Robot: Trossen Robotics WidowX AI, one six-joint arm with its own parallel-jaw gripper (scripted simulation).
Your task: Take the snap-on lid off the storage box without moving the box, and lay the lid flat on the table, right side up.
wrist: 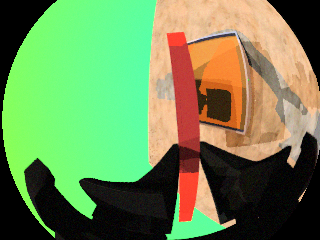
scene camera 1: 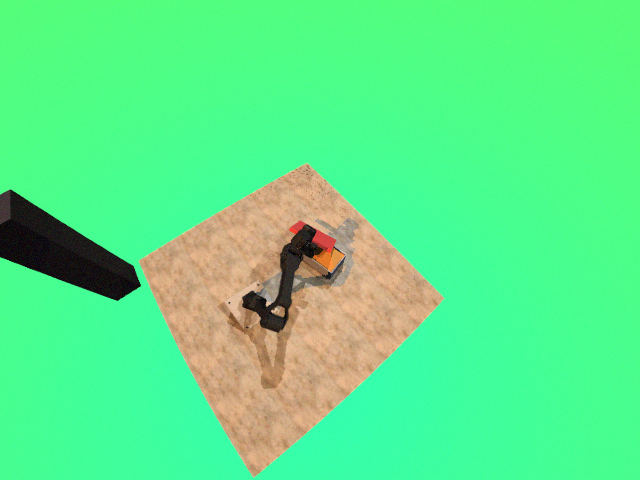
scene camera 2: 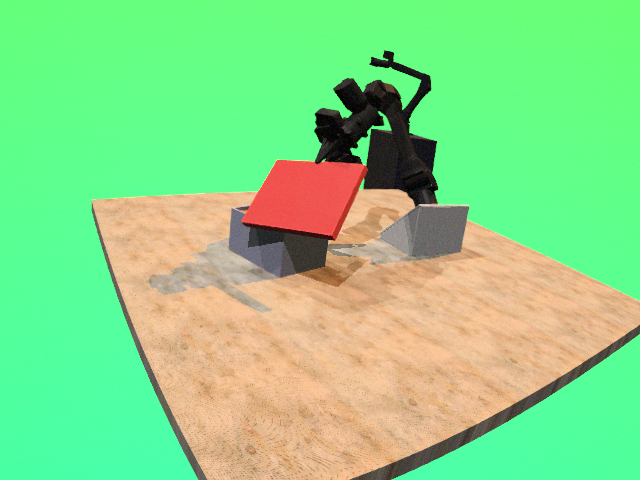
Labels:
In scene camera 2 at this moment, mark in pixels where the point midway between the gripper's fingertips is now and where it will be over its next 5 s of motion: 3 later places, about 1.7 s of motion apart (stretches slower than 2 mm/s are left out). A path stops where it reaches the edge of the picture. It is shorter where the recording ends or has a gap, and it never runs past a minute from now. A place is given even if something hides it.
My gripper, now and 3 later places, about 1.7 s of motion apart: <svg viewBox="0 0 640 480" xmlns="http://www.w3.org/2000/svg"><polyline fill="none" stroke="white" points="318,166 355,176 395,188 419,202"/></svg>

